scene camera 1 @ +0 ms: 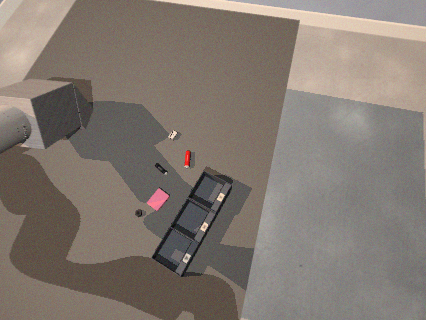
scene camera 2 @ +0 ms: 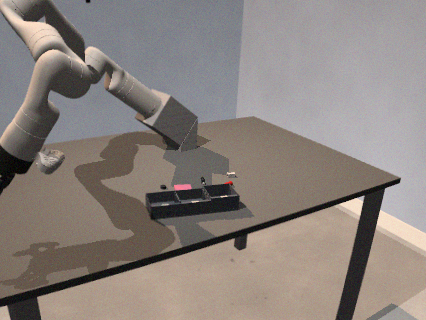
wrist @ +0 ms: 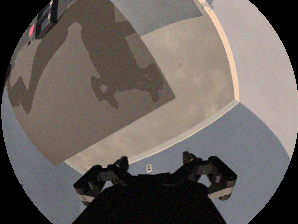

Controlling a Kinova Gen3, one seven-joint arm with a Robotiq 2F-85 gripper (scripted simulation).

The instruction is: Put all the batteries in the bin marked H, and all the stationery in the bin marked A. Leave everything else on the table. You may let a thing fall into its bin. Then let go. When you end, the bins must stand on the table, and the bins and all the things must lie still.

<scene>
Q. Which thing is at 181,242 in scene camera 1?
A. A three joined bins.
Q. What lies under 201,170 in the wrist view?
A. My gripper.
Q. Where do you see a three joined bins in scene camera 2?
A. At 217,198
</scene>
